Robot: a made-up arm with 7 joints. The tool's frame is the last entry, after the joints. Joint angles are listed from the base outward. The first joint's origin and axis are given. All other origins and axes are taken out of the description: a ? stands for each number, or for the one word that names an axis. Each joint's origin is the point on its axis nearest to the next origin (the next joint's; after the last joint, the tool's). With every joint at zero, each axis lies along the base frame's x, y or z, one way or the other. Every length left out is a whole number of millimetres.
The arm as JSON. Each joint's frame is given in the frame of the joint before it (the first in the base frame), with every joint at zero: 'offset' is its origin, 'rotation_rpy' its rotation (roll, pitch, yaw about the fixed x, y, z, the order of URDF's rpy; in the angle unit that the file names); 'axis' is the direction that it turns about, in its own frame. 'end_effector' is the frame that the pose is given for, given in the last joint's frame.
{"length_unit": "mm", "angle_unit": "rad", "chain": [
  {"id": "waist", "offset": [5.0, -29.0, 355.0], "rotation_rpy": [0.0, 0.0, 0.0], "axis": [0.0, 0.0, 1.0]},
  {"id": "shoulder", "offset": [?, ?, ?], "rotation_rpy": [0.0, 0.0, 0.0], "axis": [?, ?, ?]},
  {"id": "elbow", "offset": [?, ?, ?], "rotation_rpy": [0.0, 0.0, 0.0], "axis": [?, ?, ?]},
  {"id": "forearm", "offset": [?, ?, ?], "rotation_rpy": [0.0, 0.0, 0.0], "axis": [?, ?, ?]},
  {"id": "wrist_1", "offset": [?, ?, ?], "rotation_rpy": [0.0, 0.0, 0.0], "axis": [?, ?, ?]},
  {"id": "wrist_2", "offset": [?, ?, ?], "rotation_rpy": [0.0, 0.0, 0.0], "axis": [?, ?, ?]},
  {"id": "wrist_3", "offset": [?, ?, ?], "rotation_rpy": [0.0, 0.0, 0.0], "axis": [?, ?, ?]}
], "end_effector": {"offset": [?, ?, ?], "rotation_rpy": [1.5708, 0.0, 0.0]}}
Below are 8 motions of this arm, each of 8 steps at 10 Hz.
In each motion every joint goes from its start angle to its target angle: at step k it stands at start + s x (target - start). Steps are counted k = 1, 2, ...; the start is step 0. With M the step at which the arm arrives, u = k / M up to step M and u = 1 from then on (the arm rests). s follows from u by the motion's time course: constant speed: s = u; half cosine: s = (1 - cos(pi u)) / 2; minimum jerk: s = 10 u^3 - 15 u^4 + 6 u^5.
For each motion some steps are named. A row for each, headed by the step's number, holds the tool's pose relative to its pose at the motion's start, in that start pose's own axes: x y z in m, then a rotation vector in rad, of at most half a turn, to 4 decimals.
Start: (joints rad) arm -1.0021 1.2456 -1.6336 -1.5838 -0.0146 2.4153 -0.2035
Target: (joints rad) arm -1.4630 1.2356 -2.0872 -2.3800 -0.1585 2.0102 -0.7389
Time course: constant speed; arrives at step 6
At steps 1, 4, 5, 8:
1: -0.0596 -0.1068 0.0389 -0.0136 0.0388 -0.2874
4: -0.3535 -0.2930 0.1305 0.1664 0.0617 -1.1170
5: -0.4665 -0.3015 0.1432 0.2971 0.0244 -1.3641
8: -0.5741 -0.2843 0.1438 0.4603 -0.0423 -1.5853

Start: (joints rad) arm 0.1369 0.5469 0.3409 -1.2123 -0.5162 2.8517 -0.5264
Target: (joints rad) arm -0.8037 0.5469 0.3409 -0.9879 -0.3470 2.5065 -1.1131
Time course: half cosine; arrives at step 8
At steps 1, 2, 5, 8:
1: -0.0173 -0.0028 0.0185 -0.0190 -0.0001 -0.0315
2: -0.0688 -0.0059 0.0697 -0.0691 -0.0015 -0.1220
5: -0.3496 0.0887 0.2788 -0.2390 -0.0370 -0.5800
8: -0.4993 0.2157 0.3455 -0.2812 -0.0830 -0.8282

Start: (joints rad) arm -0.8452 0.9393 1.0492 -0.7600 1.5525 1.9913 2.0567
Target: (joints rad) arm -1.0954 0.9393 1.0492 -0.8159 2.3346 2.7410 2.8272
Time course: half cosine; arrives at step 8
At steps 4, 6, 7, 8:
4: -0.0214 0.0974 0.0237 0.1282 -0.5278 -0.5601
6: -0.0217 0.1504 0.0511 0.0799 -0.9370 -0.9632
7: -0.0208 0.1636 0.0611 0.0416 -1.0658 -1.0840
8: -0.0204 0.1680 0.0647 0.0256 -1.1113 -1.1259

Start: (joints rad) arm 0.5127 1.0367 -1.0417 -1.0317 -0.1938 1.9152 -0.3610
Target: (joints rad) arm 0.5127 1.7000 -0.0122 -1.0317 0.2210 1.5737 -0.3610
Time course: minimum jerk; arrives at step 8
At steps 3, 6, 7, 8:
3: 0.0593 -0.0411 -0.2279 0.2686 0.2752 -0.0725
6: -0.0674 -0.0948 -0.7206 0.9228 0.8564 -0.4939
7: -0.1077 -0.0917 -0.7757 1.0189 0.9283 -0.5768
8: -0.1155 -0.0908 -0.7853 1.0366 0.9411 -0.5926

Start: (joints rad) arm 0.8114 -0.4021 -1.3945 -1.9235 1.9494 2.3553 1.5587
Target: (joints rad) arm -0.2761 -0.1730 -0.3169 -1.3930 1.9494 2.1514 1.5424
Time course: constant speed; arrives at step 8
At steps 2, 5, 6, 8:
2: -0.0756 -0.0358 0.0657 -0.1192 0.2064 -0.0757
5: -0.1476 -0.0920 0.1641 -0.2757 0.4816 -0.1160
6: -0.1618 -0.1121 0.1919 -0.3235 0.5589 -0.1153
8: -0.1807 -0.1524 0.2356 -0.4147 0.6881 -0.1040

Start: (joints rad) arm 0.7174 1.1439 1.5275 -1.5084 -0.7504 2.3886 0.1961
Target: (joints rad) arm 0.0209 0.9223 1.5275 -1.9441 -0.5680 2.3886 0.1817
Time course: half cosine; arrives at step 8
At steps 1, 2, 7, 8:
1: -0.0017 0.0078 0.0082 -0.0104 -0.0077 0.0005
2: -0.0077 0.0298 0.0312 -0.0403 -0.0310 0.0010
7: -0.1077 0.1814 0.1872 -0.2632 -0.2864 -0.0362
8: -0.1147 0.1878 0.1936 -0.2727 -0.3022 -0.0392

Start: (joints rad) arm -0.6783 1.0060 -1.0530 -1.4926 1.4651 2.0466 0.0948
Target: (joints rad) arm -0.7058 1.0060 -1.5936 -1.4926 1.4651 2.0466 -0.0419
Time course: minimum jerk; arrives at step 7
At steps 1, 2, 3, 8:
1: 0.0029 0.0070 0.0007 -0.0003 0.0019 0.0129
2: 0.0168 0.0438 0.0042 -0.0027 0.0118 0.0800
3: 0.0357 0.1134 0.0108 -0.0104 0.0298 0.2032
8: 0.0413 0.3150 0.0288 -0.0561 0.0783 0.5503

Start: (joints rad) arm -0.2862 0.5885 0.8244 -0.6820 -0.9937 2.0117 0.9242
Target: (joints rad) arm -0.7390 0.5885 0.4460 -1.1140 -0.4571 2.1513 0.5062
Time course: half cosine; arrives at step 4
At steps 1, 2, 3, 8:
1: 0.0093 -0.0483 0.0344 -0.0587 0.0353 -0.0479
2: 0.0307 -0.1554 0.1494 -0.1925 0.0706 -0.1854
3: 0.0438 -0.2356 0.3056 -0.3070 0.0314 -0.3356
8: 0.0445 -0.2574 0.3800 -0.3475 -0.0064 -0.3959

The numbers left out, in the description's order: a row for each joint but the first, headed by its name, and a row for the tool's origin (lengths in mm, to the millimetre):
shoulder: xyz 20.0 33.0 0.0, axis 0.0 1.0 0.0
elbow: xyz -11.0 0.0 304.0, axis 0.0 0.0 1.0
forearm: xyz 122.0 -4.0 0.0, axis 0.0 -1.0 0.0
wrist_1: xyz -45.0 0.0 308.0, axis 0.0 0.0 1.0
wrist_2: xyz 8.0 -8.0 0.0, axis 0.0 -1.0 0.0
wrist_3: xyz 141.0 0.0 -16.0, axis 0.0 0.0 -1.0
tool: xyz 24.0 12.0 0.0

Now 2 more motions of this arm.
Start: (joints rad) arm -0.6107 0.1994 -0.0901 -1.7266 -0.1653 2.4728 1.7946
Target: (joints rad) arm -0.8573 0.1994 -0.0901 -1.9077 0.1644 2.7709 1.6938
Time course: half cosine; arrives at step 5
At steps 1, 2, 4, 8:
1: 0.0173 -0.0046 0.0023 0.0055 -0.0336 -0.0105
2: 0.0631 -0.0152 0.0109 0.0245 -0.1255 -0.0317
4: 0.1664 -0.0311 0.0452 0.0875 -0.3472 -0.0421
8: 0.1837 -0.0326 0.0532 0.1006 -0.3867 -0.0384

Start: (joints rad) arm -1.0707 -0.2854 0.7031 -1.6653 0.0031 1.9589 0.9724
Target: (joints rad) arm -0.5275 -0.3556 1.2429 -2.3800 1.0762 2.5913 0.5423
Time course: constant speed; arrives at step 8
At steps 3, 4, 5, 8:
3: -0.2061 -0.0426 -0.0542 0.2486 0.3003 -0.3827
4: -0.2737 -0.0529 -0.0507 0.3012 0.3659 -0.4919
5: -0.3379 -0.0624 -0.0370 0.3377 0.4169 -0.5874
8: -0.4934 -0.0890 0.0573 0.3614 0.5096 -0.7616

